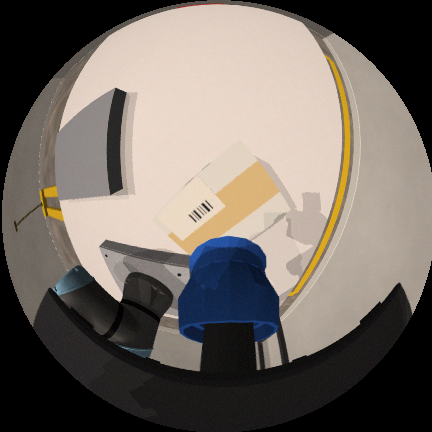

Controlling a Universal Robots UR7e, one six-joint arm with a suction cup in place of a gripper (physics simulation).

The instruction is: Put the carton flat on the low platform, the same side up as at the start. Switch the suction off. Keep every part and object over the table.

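Frame: origin at the arm's base, x ahead, y left, z up, level; metres.
Where they show: hand, its tool point: [227,268]; arm's base, origin of its link: [148,289].
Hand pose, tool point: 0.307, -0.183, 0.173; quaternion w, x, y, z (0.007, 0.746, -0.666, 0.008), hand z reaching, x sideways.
Things, the pixels of their top centre, and the offset from my tool point, as dx, dy, dz.
- carton, centre of its top: [219,214] -0.027, +0.002, -0.120
- low platform, centre of its top: [71,154] +0.085, +0.386, -0.169
The carton [245,192] lies on the pale table right of the middle, turned at an angle. Its upper face shows a tan tape band and a white label with a barcode. The low platform [82,155] is a grey slab with a dark side, at the left, apart from the carton. My gripper [228,245], a blue suction cup, is over the carton's near edge and hides part of it. The gripper holds nothing; whether the cup touches the carton is hard to tell. The carton's near corner is hidden behind the cup.
The arm's grey base plate [115,259] and dark arm links [105,305] are at the lower left, near the carton. A yellow line [347,135] runs along the floor beyond the table's right edge. Yellow bars [50,192] stand beyond the left edge.
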